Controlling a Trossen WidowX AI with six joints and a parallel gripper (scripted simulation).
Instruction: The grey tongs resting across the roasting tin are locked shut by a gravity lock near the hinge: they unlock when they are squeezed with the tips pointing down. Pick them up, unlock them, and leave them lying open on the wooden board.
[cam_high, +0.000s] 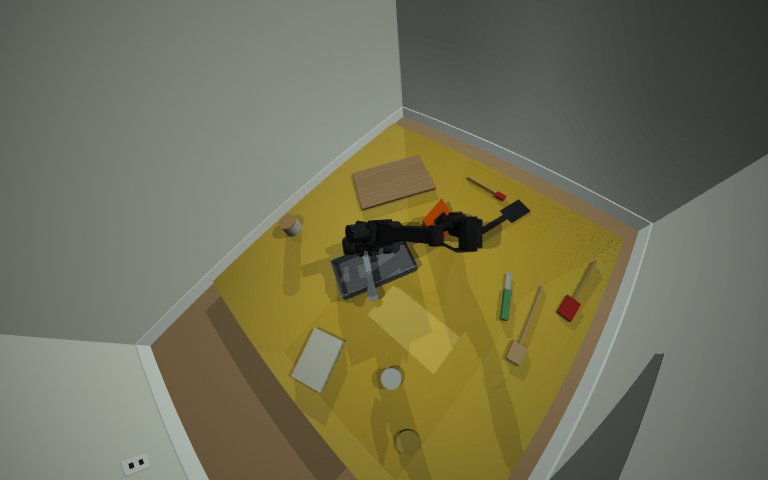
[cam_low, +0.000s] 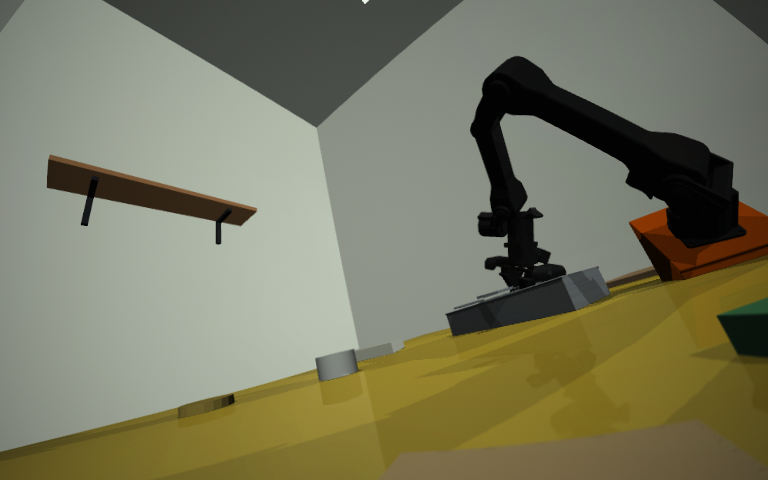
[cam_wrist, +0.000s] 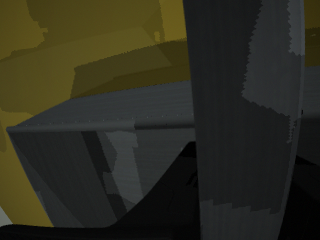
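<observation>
Right now my gripper tip is 6 cm to the right of the roasting tin. Round my gripper tip: wooden board 37 cm behind, 20 cm to the right, 2 cm below; then yellow lock piece 3 cm behind, 1 cm to the right, 3 cm above; then white slab 37 cm ahead, 17 cm to the left, 2 cm below.
</observation>
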